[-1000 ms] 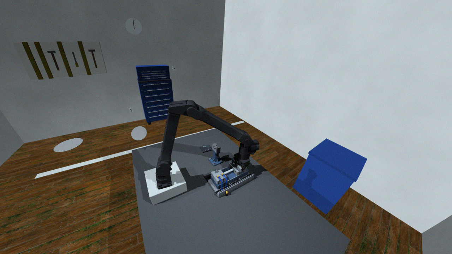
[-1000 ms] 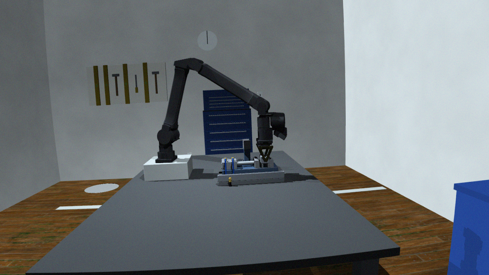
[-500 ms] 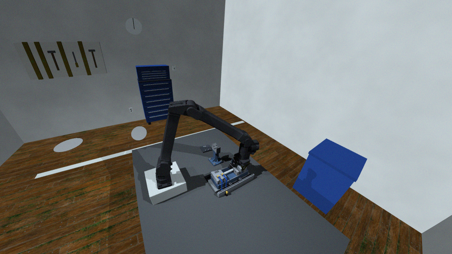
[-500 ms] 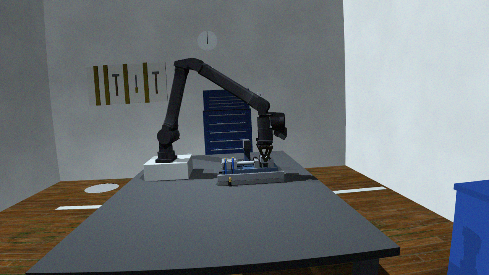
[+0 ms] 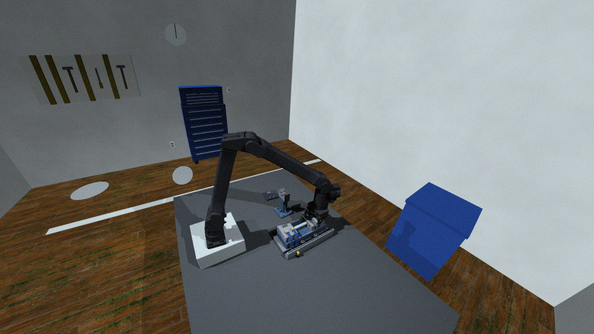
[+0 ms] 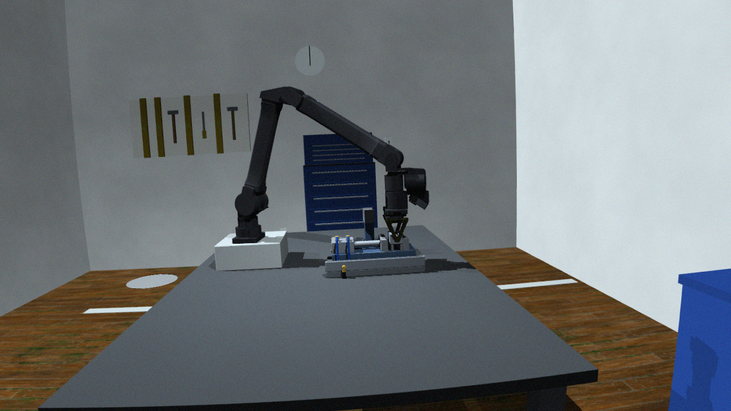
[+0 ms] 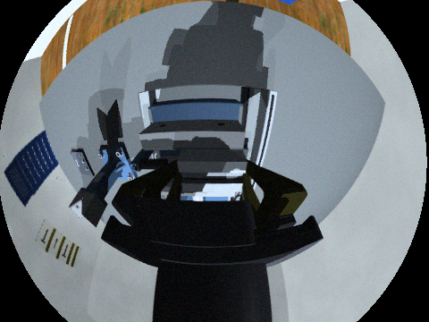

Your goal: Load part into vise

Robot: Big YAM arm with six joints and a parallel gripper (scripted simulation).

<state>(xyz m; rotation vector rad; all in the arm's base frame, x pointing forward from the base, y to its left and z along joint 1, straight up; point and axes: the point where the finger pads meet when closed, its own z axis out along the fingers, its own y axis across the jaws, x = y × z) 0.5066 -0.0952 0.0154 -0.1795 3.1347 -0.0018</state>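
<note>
Now: the part right at my hand. From my hand the other things lie so: air cylinder (170 mm behind, 20 mm below); then vise (80 mm behind, 10 mm to the left, 60 mm below).
</note>
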